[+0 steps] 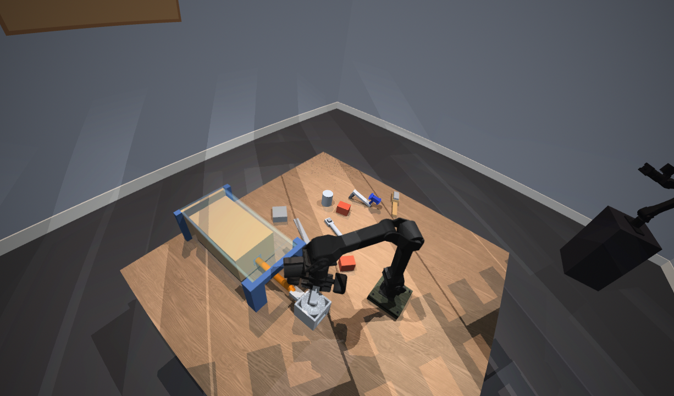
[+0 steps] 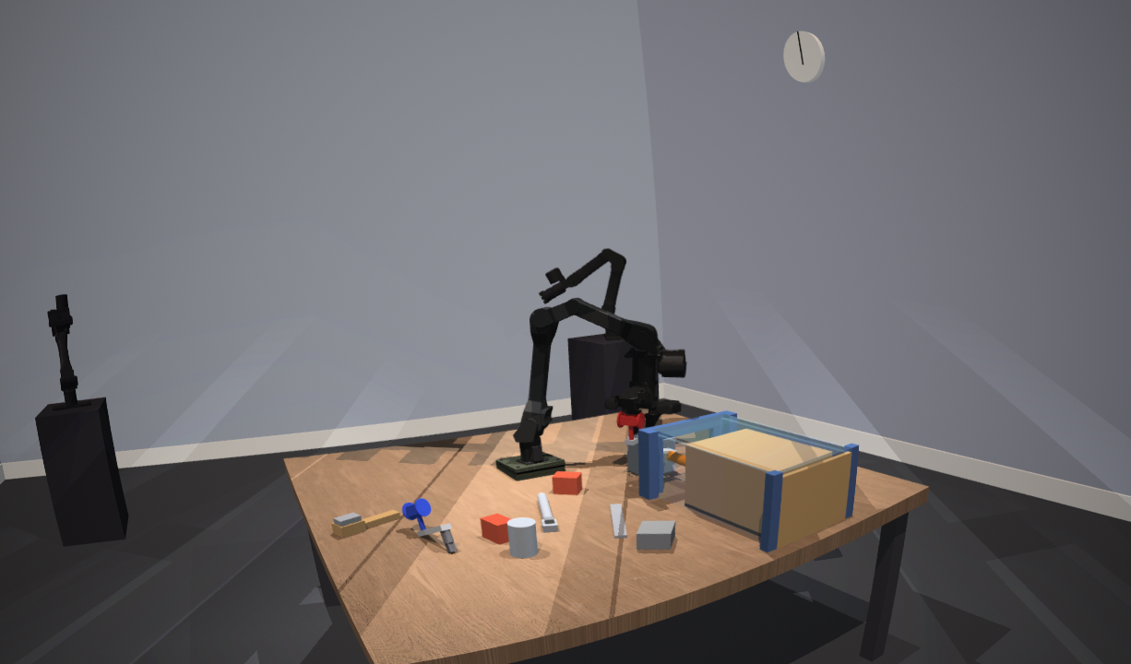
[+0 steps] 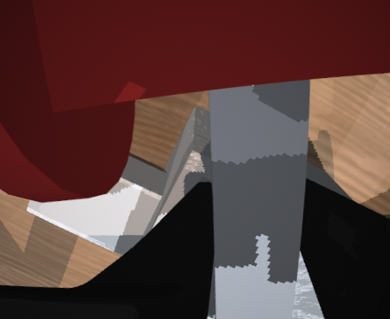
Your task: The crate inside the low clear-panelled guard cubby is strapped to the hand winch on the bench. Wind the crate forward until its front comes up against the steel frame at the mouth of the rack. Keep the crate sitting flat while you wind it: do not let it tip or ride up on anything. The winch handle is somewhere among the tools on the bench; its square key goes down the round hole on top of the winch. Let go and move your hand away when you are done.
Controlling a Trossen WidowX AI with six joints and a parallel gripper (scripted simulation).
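Right now the red knob is 50 mm to the right of my gripper tip, 50 mm above it and 20 mm ahead of it. Also, from my gripper tip: grey winch (60 mm below, 40 mm to the left, 40 mm behind); blue frame (140 mm ahead, 30 mm to the left, 10 mm above); winch handle (20 mm above, 10 mm to the right, 10 mm ahead).
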